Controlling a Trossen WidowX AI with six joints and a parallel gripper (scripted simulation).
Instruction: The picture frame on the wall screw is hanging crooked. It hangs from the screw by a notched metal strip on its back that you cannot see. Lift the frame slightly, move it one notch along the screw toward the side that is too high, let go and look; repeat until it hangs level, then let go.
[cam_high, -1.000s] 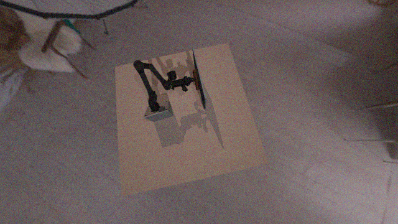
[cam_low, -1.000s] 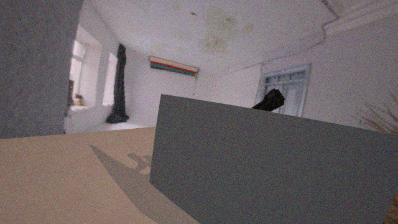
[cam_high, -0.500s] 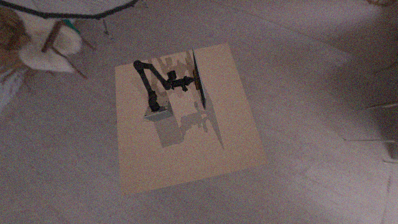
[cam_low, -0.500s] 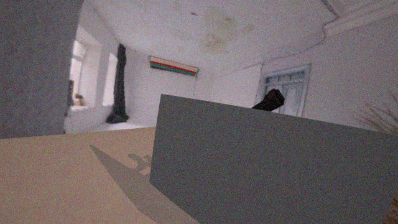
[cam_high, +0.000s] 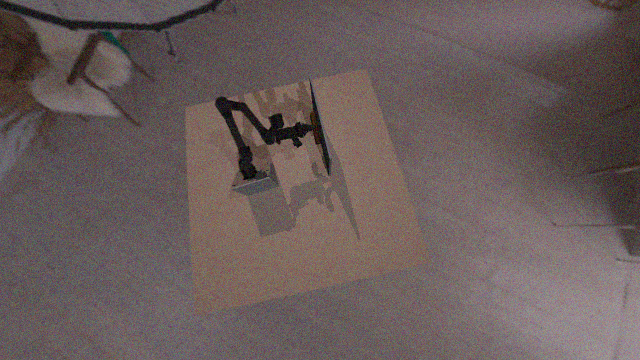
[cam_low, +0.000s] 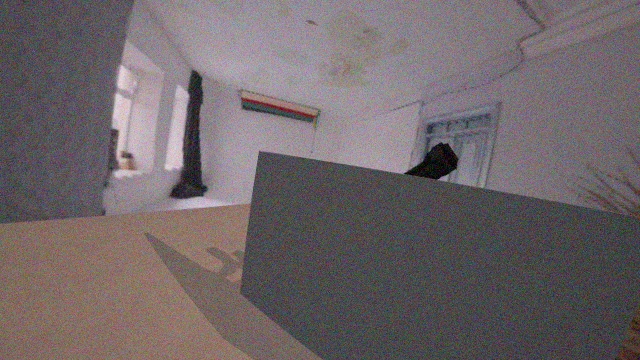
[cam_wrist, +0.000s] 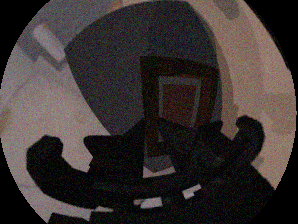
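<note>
My gripper tip is 1 cm short of the picture frame, 2 cm to the right of it and 5 cm above it. From my gripper tip the other things lie so: wall panel: 2 cm ahead, 1 cm to the left, 6 cm below.
</note>
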